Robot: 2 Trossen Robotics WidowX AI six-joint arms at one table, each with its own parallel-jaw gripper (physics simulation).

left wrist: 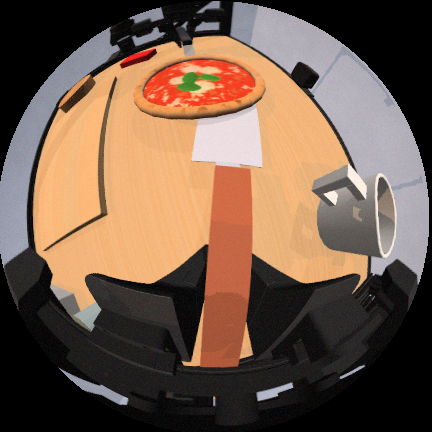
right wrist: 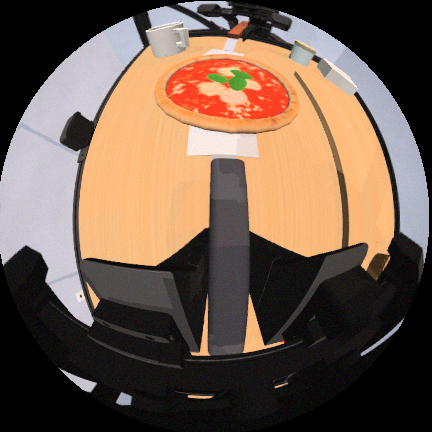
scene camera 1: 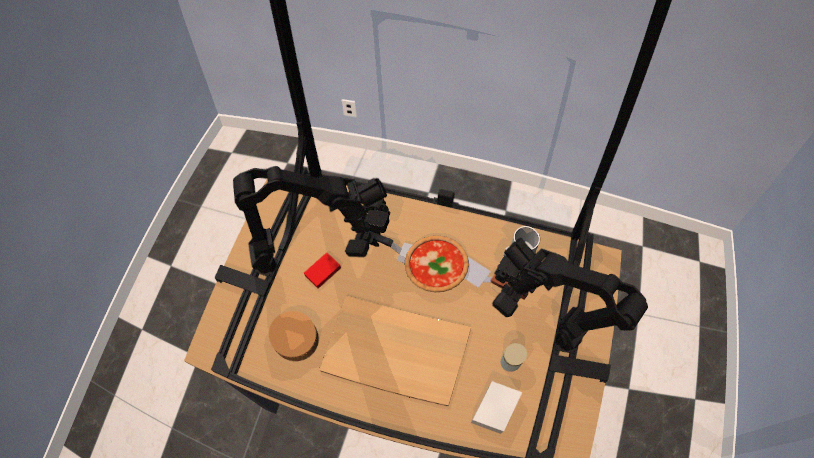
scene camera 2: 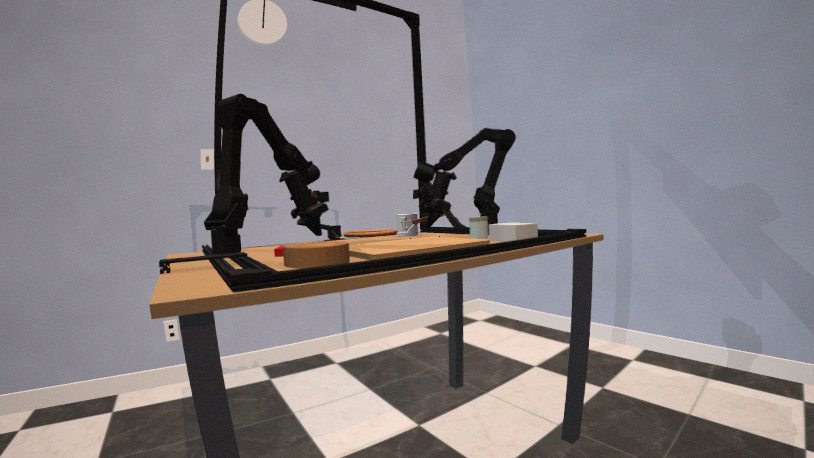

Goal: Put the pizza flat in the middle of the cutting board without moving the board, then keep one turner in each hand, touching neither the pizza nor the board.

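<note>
The pizza [scene camera 1: 437, 263] [scene camera 2: 370, 232] [left wrist: 200, 87] [right wrist: 227, 95] looks level, behind the cutting board [scene camera 1: 398, 353] [scene camera 2: 421, 246] [left wrist: 70, 175] and off it. Its offset shadow suggests it is slightly raised. My left gripper [scene camera 1: 503, 284] [left wrist: 222, 250] is shut on the brown-handled turner [left wrist: 230, 215] [right wrist: 238, 29], whose blade reaches under the pizza's right edge in scene camera 1. My right gripper [scene camera 1: 372, 239] [right wrist: 222, 232] is shut on the grey-handled turner [right wrist: 229, 200], whose blade reaches under the opposite edge. The blade ends are hidden beneath the pizza.
A grey mug [scene camera 1: 526, 238] [left wrist: 350, 215] stands behind the left gripper. A red block [scene camera 1: 322, 270] and a round wooden piece [scene camera 1: 293, 334] [scene camera 2: 316, 255] lie left of the board in scene camera 1. A jar [scene camera 1: 514, 356] and white box [scene camera 1: 496, 406] stand right of it.
</note>
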